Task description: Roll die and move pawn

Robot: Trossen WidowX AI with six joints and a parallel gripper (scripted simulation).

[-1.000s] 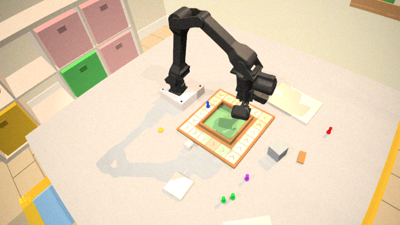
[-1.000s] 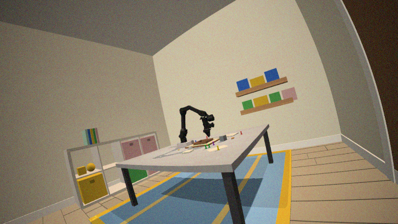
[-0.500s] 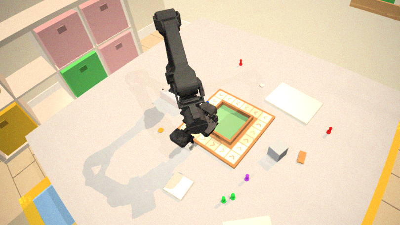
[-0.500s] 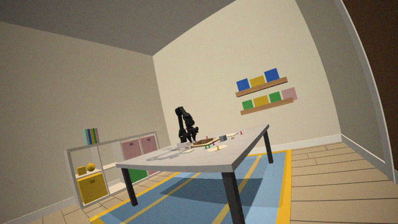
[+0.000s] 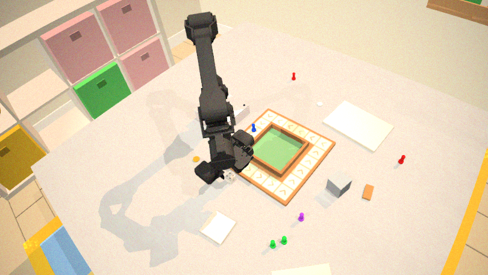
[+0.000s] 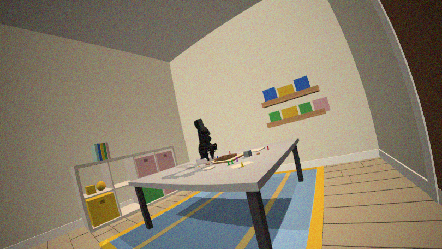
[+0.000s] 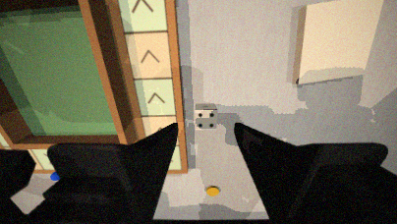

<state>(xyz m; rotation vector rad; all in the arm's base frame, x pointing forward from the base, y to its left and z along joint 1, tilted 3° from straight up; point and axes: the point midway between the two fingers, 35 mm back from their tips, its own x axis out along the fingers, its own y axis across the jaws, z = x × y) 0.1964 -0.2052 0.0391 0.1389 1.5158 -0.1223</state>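
Right now my gripper tip is 3 cm above the white die. Also, from my gripper tip: green dice tray (16 cm to the left, 7 cm ahead, 4 cm below); then yellow disc (15 cm behind, 4 cm below, 1 cm to the left); then blue pawn (20 cm to the left, 4 cm behind, 2 cm below).
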